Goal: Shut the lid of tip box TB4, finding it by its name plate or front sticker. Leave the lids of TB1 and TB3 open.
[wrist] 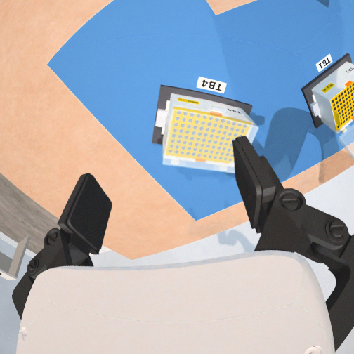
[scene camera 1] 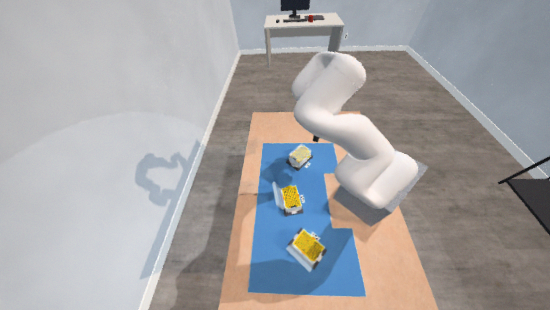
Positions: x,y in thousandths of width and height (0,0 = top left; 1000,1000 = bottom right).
Scene:
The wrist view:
my gripper: 459,493
blue mat: 323,182
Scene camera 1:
blue mat: 497,873

